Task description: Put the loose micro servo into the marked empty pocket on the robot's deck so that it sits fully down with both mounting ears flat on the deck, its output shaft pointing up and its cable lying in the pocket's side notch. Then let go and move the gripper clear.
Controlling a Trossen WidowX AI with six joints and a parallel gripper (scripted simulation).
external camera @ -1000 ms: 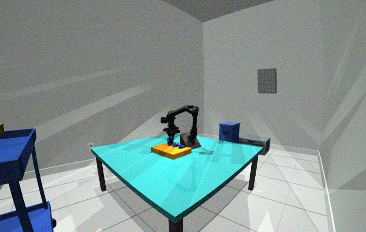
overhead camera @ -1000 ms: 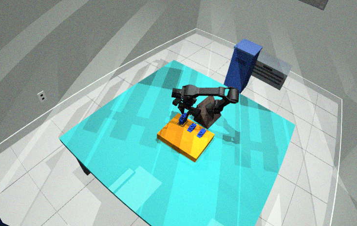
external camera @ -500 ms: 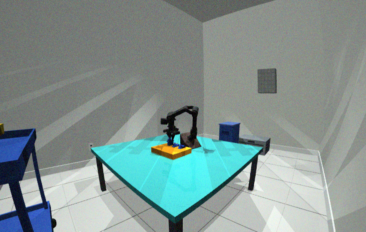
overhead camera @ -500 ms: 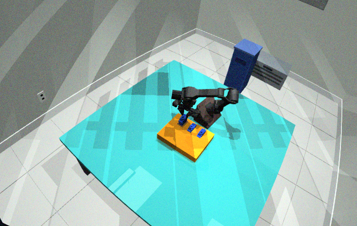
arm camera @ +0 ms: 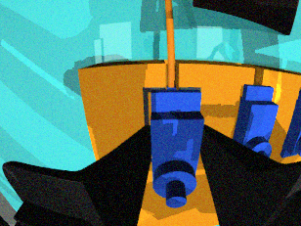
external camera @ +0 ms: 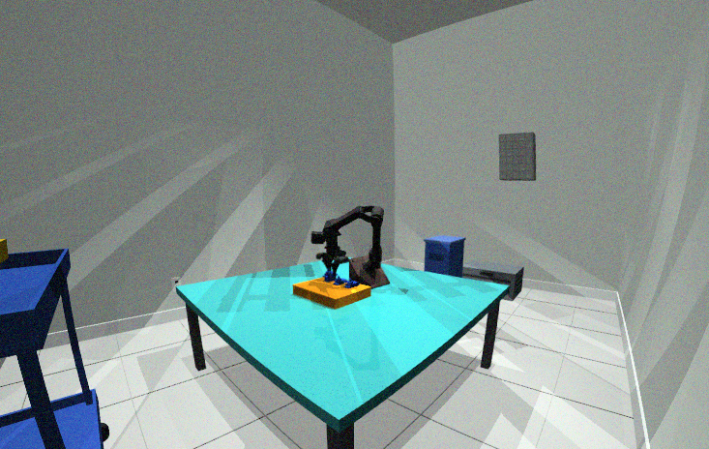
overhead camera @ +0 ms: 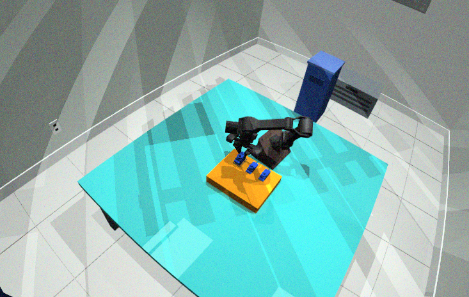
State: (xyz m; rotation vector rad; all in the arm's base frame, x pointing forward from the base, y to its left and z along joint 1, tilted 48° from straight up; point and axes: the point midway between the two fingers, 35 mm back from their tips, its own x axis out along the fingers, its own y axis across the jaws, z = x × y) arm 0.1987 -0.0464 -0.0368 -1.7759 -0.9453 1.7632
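The orange deck is 110 mm ahead of my gripper tip, 90 mm to the left of it and 50 mm below it.
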